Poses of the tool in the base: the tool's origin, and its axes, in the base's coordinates. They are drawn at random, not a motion.
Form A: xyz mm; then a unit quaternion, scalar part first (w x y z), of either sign.
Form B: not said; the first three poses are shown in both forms.
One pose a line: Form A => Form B
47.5 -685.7 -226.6 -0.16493 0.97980 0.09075 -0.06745 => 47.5 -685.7 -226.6 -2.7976 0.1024 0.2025
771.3 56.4 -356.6 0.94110 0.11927 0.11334 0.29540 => 771.3 56.4 -356.6 0.2989 0.1434 0.6299
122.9 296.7 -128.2 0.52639 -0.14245 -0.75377 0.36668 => 122.9 296.7 -128.2 -1.8174 -0.7602 2.1642
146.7 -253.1 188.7 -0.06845 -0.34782 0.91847 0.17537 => 146.7 -253.1 188.7 2.7628 -0.0037 -2.4169
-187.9 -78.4 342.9 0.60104 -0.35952 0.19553 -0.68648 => -187.9 -78.4 342.9 -0.8115 -0.2615 -1.5904
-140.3 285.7 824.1 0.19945 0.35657 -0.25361 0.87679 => -140.3 285.7 824.1 -0.4558 -0.8131 2.8933
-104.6 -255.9 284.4 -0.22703 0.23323 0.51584 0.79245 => -104.6 -255.9 284.4 1.1036 -0.6483 -2.9915
